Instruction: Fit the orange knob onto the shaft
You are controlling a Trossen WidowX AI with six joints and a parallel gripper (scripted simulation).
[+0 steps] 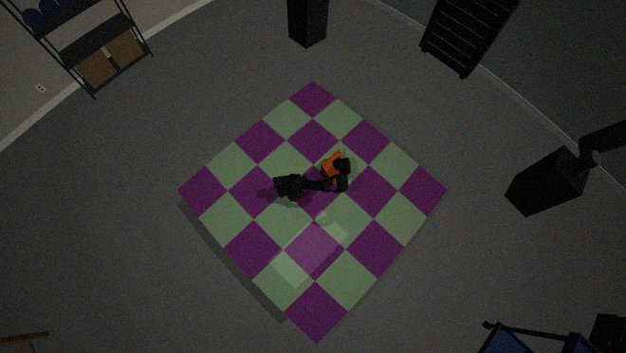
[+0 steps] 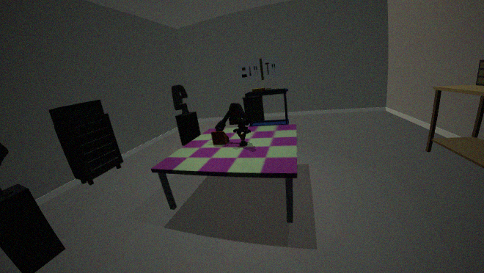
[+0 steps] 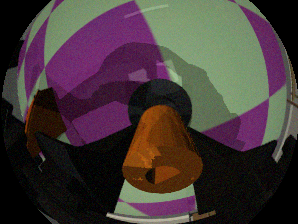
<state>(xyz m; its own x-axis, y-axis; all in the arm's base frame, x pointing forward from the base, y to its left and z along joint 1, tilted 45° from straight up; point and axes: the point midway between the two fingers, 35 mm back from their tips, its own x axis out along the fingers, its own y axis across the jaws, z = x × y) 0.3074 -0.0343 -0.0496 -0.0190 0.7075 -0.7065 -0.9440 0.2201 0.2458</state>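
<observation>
Now: gripper tip 3 cm above the pedestal. From my gripper tip the other things lie so: orange knob 2 cm above.
</observation>
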